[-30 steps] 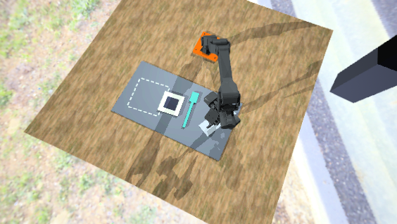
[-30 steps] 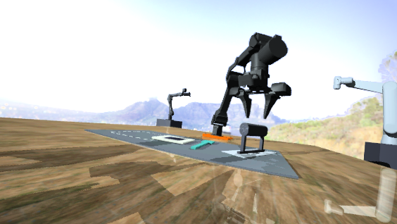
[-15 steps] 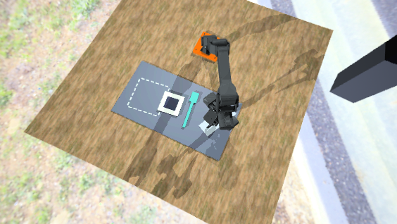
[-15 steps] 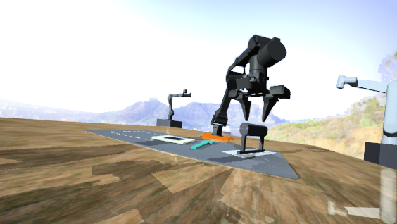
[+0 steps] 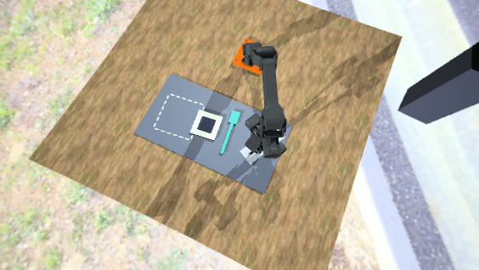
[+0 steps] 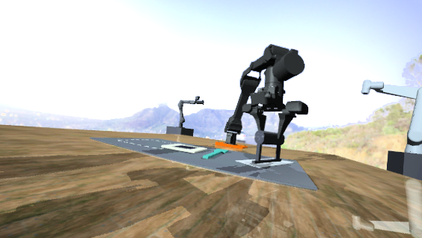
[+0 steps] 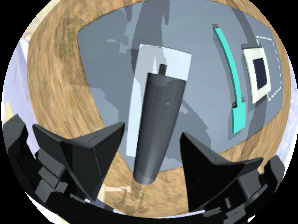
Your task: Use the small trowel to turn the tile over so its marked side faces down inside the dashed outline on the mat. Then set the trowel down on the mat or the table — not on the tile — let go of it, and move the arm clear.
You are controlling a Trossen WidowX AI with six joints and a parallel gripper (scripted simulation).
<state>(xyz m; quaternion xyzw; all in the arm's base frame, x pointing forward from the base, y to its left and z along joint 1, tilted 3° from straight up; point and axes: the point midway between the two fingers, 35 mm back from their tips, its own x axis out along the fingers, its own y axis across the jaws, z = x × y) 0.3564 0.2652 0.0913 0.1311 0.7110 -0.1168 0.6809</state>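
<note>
My gripper tip is 3 cm past the trowel, 3 cm above it and 1 cm to the right of it. Round my gripper tip: grey mat 22 cm to the right, 9 cm below, 4 cm ahead; then tile 26 cm to the right, 7 cm below, 5 cm ahead; then teal flat tool 16 cm to the right, 7 cm below.
</note>
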